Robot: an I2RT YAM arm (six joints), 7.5 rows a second.
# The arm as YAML. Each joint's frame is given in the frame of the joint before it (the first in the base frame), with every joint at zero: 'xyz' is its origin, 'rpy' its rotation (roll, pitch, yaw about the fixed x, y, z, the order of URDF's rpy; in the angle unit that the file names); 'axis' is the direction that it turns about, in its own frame. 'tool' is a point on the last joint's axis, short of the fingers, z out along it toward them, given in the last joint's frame.
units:
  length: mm
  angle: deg
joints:
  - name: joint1
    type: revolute
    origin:
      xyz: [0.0, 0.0, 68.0]
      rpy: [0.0, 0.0, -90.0]
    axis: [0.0, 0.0, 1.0]
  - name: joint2
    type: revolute
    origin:
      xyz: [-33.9, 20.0, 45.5]
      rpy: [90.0, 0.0, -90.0]
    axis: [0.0, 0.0, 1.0]
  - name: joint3
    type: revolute
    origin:
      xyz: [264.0, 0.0, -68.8]
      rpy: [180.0, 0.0, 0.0]
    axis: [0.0, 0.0, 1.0]
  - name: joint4
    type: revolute
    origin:
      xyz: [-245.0, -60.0, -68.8]
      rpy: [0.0, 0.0, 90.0]
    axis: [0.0, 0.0, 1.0]
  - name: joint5
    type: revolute
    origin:
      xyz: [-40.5, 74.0, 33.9]
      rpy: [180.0, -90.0, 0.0]
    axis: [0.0, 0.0, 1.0]
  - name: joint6
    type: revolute
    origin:
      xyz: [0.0, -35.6, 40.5]
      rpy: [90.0, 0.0, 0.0]
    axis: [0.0, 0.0, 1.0]
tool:
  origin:
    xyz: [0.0, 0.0, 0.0]
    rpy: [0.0, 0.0, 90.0]
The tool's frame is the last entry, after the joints.
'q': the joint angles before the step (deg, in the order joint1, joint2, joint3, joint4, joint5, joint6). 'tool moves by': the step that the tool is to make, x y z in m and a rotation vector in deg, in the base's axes. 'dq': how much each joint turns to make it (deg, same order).
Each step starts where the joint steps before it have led.
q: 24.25 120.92 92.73 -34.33 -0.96 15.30
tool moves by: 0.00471 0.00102 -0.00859 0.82 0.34 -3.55
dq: -0.06 1.52 0.35 1.23 0.82 3.50
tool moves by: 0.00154 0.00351 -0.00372 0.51 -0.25 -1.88
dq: 0.38 0.72 0.17 0.98 0.73 2.17
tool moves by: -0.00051 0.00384 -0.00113 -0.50 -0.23 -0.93
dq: 0.55 0.33 0.26 0.04 1.18 1.05
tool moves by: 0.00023 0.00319 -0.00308 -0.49 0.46 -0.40
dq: 0.39 0.74 0.60 -0.50 0.59 0.59
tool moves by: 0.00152 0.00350 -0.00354 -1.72 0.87 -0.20
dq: 0.41 1.36 1.67 -1.84 1.32 0.02
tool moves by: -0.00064 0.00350 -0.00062 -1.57 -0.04 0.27
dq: 0.53 0.47 0.73 -0.89 1.40 -0.38
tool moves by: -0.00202 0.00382 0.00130 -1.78 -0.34 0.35
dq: 0.66 0.06 0.47 -0.86 1.71 -0.45
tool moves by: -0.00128 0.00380 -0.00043 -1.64 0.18 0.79
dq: 0.58 0.45 0.76 -1.13 1.16 -0.77
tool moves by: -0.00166 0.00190 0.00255 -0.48 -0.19 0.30
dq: 0.34 -0.27 0.15 -0.45 0.49 -0.17
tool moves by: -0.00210 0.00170 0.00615 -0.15 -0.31 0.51
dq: 0.32 -0.68 0.28 -0.72 0.18 -0.29
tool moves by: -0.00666 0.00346 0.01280 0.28 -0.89 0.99
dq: 0.78 -1.97 -0.37 -0.65 0.08 -0.27
